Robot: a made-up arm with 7 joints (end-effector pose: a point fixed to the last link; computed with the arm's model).
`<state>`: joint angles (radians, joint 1 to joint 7).
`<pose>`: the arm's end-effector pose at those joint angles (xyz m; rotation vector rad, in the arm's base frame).
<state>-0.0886 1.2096 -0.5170 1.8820 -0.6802 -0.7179 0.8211</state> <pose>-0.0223 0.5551 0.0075 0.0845 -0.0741 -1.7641</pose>
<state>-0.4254 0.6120 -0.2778 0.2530 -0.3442 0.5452 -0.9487</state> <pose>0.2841 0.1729 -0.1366 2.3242 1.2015 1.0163</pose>
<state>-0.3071 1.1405 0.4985 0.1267 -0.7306 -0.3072 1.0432</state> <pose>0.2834 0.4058 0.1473 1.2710 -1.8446 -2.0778</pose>
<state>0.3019 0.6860 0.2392 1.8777 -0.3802 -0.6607 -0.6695</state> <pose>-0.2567 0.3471 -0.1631 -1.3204 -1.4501 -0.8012</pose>
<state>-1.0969 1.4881 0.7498 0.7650 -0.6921 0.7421 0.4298</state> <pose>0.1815 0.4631 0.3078 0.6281 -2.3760 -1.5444</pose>
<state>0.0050 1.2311 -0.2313 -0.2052 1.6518 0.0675 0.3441</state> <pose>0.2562 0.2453 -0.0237 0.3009 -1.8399 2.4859</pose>
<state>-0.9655 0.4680 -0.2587 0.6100 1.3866 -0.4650 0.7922</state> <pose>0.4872 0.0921 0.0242 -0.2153 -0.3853 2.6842</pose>
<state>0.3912 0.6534 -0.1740 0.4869 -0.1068 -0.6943 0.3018</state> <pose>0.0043 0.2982 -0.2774 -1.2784 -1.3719 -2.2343</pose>
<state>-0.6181 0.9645 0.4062 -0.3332 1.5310 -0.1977 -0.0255</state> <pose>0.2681 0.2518 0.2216 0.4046 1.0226 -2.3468</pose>
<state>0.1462 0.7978 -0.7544 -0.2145 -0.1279 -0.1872 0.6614</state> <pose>0.1134 0.1138 -0.2333 1.4004 1.4584 2.2389</pose>
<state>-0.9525 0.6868 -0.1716 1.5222 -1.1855 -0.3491 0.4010</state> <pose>0.3757 0.3213 -0.1365 0.1996 -2.1836 -1.3081</pose>
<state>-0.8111 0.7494 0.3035 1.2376 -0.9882 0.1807 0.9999</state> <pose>0.3362 0.3681 -0.1271 0.2495 -1.8763 -0.6579</pose>
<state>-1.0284 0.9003 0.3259 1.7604 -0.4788 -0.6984 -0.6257</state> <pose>0.3148 0.3852 -0.0753 0.5344 2.0413 2.2207</pose>
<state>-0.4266 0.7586 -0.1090 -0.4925 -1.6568 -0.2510 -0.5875</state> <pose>0.2728 0.1060 0.0343 0.6193 1.1683 0.5705</pose>
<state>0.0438 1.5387 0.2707 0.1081 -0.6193 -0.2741 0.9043</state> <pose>0.2910 0.3864 0.1382 0.4261 -1.0705 -2.7294</pose>
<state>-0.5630 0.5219 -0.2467 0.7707 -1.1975 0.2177 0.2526</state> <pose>0.3365 0.1786 -0.2113 -1.0196 -2.3979 -1.0323</pose>
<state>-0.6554 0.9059 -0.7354 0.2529 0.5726 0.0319 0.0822</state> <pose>0.3769 0.1809 -0.0908 1.2698 -0.3825 2.7608</pose>
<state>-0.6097 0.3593 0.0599 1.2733 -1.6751 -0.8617 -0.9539</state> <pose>0.2999 0.1875 -0.2533 -0.0980 2.2203 1.4504</pose>
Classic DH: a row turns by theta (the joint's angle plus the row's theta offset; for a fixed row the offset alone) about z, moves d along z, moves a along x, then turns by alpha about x. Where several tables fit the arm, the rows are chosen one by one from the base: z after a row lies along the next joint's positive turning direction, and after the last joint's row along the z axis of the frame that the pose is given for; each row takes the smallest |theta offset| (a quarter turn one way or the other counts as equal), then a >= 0, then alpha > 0; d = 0 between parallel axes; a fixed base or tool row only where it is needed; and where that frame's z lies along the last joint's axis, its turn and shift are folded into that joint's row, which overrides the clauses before.
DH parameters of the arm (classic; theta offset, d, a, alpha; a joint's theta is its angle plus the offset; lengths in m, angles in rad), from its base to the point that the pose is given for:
base (fixed): -0.071 0.1345 -0.0014 -1.3004
joint 1: -1.3111 0.0545 -0.0273 -1.5708
joint 2: 1.2915 0.013 0 1.5708
joint 3: 1.5708 -0.2593 0.0369 -1.5708
joint 4: 1.5708 0.02 0.0016 1.5708
joint 5: 0 0.2061 -0.0027 -1.5708
joint 6: -1.5708 0.03 0.0074 1.5708
joint 7: -0.6169 -0.0343 0.0352 -1.616
tool (fixed): -2.8952 -0.0118 0 0

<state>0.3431 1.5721 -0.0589 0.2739 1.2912 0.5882 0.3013</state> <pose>0.2059 0.4080 0.0405 -0.4832 1.6927 -1.6542</pose>
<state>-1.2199 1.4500 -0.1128 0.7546 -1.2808 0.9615 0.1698</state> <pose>0.3110 0.3738 0.2624 -0.6802 -2.3830 -1.5627</pose>
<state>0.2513 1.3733 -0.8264 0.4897 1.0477 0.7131 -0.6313</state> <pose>0.0336 0.4071 -0.1108 -1.6310 1.2600 -0.5093</pose>
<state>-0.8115 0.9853 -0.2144 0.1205 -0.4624 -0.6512 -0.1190</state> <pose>0.4098 0.1997 0.1054 0.2790 0.6318 2.0652</pose>
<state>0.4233 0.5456 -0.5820 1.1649 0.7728 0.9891 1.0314</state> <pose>-0.1595 0.3092 -0.2467 -1.2365 1.4392 -1.3282</pose>
